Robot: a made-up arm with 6 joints. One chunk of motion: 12 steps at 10 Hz.
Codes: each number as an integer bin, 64 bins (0 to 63) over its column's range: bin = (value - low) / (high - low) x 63, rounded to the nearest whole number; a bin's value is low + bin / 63 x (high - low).
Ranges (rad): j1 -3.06..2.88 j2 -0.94..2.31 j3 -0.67..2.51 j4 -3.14..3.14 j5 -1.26..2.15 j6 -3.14..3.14
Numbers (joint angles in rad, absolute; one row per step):
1: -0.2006 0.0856 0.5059 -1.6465 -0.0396 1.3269
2: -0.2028 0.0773 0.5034 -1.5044 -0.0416 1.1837
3: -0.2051 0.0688 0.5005 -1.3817 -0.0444 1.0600
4: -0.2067 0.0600 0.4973 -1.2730 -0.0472 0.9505
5: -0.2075 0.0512 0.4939 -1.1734 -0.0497 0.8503
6: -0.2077 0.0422 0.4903 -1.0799 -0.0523 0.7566
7: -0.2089 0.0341 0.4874 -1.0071 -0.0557 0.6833
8: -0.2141 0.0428 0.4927 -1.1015 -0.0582 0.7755
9: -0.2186 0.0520 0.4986 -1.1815 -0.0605 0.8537
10: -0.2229 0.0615 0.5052 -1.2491 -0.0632 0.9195
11: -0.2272 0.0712 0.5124 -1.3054 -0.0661 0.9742
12: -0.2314 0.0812 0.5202 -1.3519 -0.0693 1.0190
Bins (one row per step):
1: 30 20 23 15 23 45
2: 30 20 23 16 23 43
3: 30 20 23 18 22 42
4: 30 19 23 19 22 41
5: 30 19 23 20 22 40
6: 30 19 23 21 22 39
7: 30 19 23 21 22 38
8: 30 19 23 20 22 39
9: 30 19 23 20 22 40
10: 30 19 23 19 22 41
11: 30 20 23 18 22 41
12: 30 20 24 18 22 42

